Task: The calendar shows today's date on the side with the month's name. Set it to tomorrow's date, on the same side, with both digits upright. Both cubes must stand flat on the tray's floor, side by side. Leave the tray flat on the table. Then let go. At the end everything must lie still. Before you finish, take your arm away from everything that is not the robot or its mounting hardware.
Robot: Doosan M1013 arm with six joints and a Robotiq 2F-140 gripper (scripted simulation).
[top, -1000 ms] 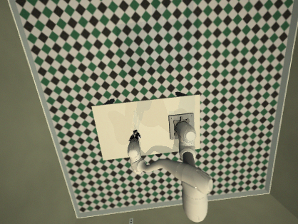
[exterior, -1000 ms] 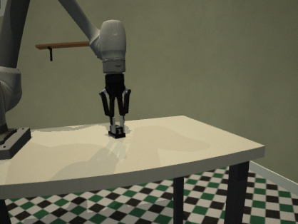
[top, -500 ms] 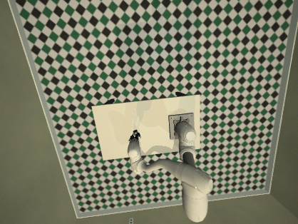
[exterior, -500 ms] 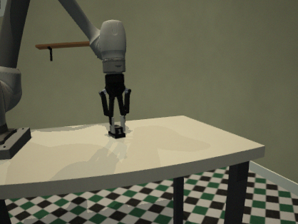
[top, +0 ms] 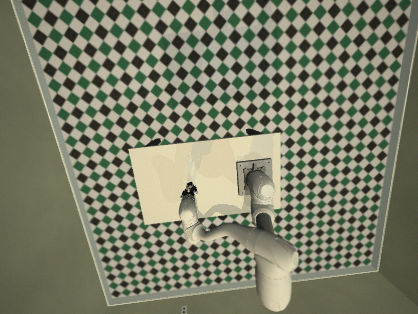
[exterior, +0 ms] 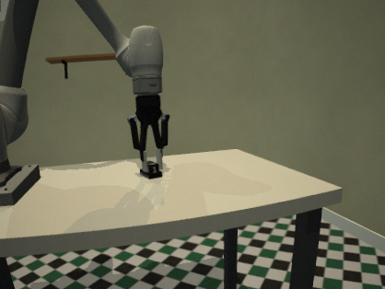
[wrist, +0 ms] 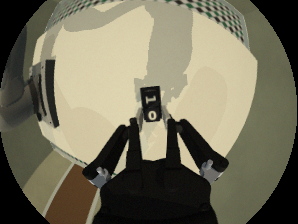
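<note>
My gripper is now 30 mm above the black calendar cube. From my hand the other things lie so: calendar tray (40 mm below, 20 mm to the left, 10 mm behind).
</note>
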